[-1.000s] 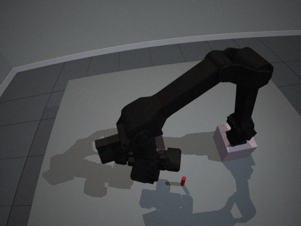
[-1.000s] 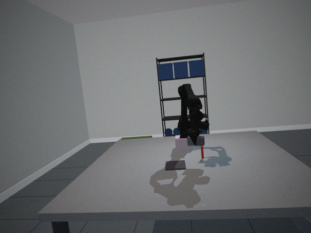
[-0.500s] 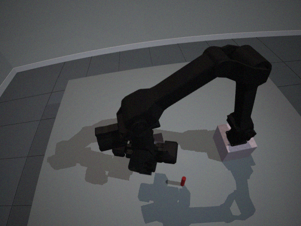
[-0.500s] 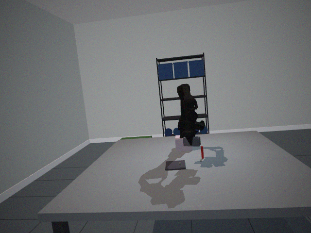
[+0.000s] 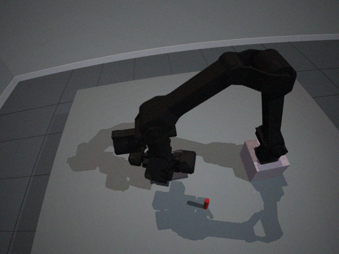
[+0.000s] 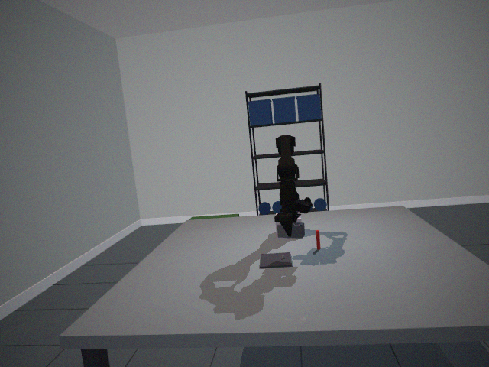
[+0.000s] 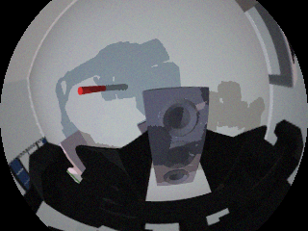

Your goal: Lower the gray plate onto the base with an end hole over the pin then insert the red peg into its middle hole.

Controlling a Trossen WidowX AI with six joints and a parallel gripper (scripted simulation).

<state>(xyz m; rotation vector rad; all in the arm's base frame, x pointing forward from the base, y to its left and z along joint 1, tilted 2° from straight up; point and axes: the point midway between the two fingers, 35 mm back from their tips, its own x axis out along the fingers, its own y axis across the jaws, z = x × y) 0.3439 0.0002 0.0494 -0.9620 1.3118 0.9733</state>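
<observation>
Now: gripper tip 90 mm above the dark square base and 50 mm to the left of it. From my gripper tip the other things lie so: gray plate (30 mm above); then red peg (110 mm to the left, 110 mm behind, 60 mm below).
</observation>
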